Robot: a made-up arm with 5 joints. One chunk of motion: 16 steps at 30 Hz.
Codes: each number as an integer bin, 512 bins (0 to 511) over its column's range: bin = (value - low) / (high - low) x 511, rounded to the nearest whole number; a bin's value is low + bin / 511 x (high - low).
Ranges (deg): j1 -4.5..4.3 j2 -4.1..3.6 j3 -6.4..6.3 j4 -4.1..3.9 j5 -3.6..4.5
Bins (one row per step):
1: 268 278 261 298 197
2: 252 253 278 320 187
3: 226 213 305 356 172
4: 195 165 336 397 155
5: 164 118 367 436 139
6: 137 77 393 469 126
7: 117 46 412 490 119
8: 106 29 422 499 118
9: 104 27 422 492 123
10: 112 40 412 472 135
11: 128 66 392 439 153
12: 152 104 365 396 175
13: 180 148 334 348 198
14: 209 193 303 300 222
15: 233 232 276 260 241
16: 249 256 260 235 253
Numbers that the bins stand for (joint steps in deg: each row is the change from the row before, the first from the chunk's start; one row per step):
1: 0.115 0.089 0.087 0.565 -0.477
2: -0.160 -0.288 0.509 0.910 -0.636
3: -0.608 -0.890 1.180 1.473 -0.874
4: -1.142 -1.614 1.951 2.115 -1.143
5: -1.676 -2.322 2.721 2.726 -1.397
6: -2.141 -2.940 3.367 3.242 -1.603
7: -2.485 -3.407 3.840 3.571 -1.714
8: -2.675 -3.663 4.088 3.712 -1.730
9: -2.709 -3.693 4.088 3.603 -1.650
10: -2.571 -3.497 3.840 3.289 -1.460
11: -2.296 -3.105 3.342 2.773 -1.175
12: -1.882 -2.533 2.671 2.100 -0.826
13: -1.400 -1.870 1.901 1.348 -0.461
14: -0.901 -1.192 1.131 0.597 -0.081
15: -0.487 -0.604 0.459 -0.030 0.220
16: -0.212 -0.242 0.062 -0.421 0.410

